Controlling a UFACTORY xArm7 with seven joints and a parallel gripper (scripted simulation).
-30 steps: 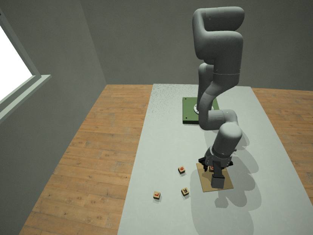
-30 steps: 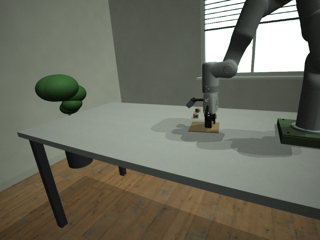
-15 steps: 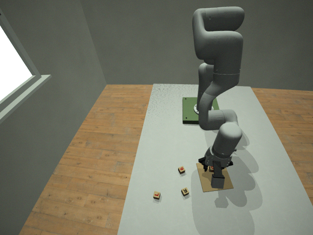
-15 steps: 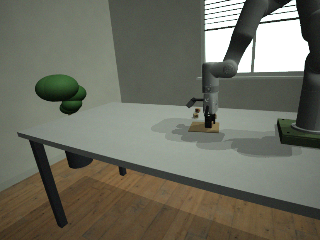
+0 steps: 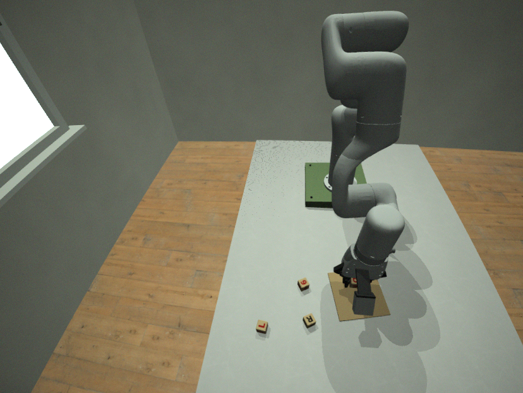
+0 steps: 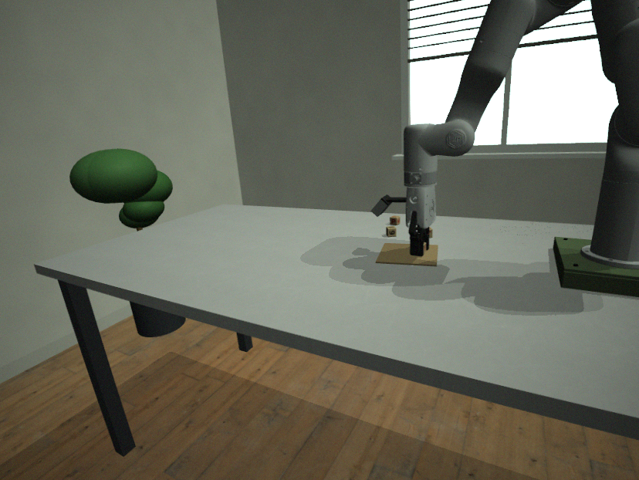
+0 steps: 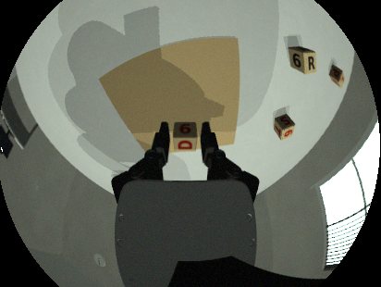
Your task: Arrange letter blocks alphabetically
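My gripper is now 3 cm short of the tan mat, 2 cm above it and 1 cm to the right of it.
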